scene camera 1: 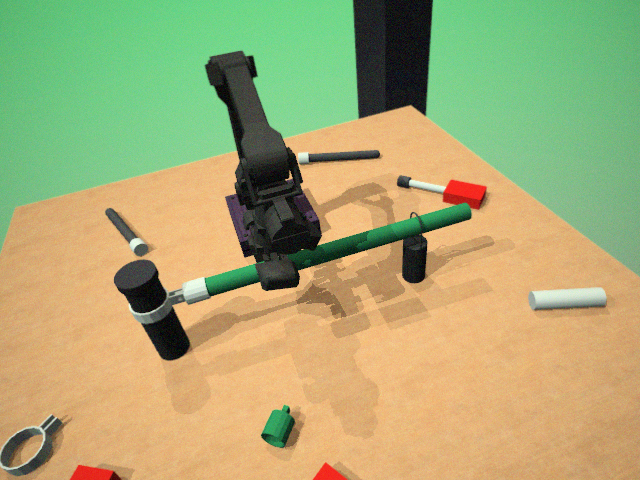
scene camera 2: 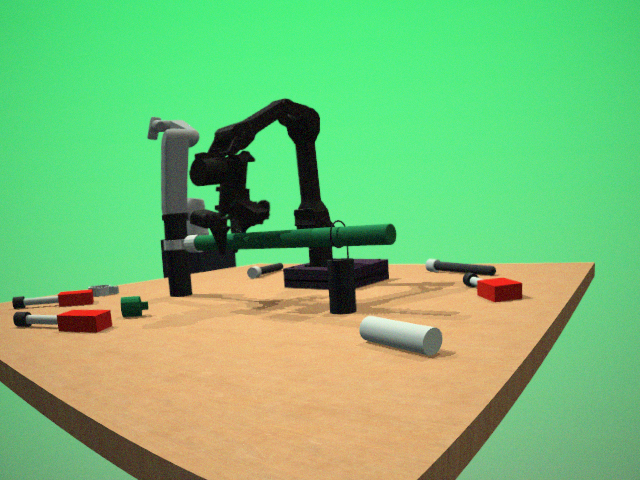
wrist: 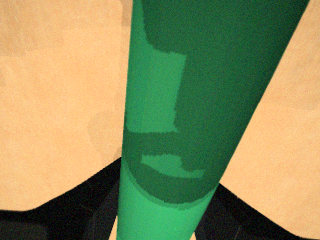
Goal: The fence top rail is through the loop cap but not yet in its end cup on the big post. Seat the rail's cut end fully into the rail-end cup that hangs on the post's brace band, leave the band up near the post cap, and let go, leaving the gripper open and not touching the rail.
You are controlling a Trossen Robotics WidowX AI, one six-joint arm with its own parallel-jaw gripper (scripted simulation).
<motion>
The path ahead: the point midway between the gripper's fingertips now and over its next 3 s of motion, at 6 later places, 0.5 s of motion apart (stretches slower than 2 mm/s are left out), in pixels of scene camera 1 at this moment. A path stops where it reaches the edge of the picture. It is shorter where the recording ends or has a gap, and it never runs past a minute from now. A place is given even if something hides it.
My gripper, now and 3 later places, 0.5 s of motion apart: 266, 280; 275, 268; 281, 246; 282, 239
</motion>
